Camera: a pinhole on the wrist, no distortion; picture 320 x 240 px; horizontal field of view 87.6 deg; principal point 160.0 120.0 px. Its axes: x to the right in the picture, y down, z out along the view. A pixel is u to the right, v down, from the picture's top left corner.
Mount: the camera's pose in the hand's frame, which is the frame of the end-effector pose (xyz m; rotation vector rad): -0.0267 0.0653 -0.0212 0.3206 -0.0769 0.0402
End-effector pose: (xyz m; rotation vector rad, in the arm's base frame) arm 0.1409 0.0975 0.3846 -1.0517 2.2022 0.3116
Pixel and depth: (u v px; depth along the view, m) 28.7 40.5 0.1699
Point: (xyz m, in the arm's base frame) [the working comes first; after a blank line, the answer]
In the camera's frame: -0.1337 -0.0810 0.1699

0.3172 0.2021 0.4225
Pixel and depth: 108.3 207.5 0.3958
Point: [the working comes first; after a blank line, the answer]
In the camera's frame: -0.1226 0.2076 0.3958

0.3148 0.4883 0.1935
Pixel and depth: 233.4 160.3 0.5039
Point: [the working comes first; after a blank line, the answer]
In the camera's frame: 0.2217 0.1217 0.5039

0.2902 0.2643 -0.1012
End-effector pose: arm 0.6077 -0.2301 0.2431 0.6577 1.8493 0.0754
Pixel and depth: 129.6 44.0 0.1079
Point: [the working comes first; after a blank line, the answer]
In the camera's frame: -0.0197 -0.0491 0.1079

0.6697 -0.2843 0.2566
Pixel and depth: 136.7 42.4 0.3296
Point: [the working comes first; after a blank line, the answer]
In the camera's frame: -0.0460 -0.1533 0.3296

0.7653 -0.4897 0.1598
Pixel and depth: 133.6 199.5 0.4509
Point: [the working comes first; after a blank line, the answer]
In the camera's frame: -0.0713 0.2148 0.4509

1.1038 -0.3123 0.2291
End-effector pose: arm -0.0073 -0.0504 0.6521 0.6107 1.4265 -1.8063
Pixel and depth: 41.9 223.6 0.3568
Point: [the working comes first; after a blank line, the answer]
In the camera's frame: -0.2526 0.2215 0.3568

0.3357 -0.3364 0.8906
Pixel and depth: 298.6 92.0 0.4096
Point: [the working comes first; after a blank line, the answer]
In the camera's frame: 0.3403 -0.0687 0.4096

-0.2489 -0.4697 0.6096
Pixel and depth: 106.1 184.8 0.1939
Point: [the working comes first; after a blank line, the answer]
In the camera's frame: -0.0626 0.0753 0.1939

0.1297 -0.2043 0.7354
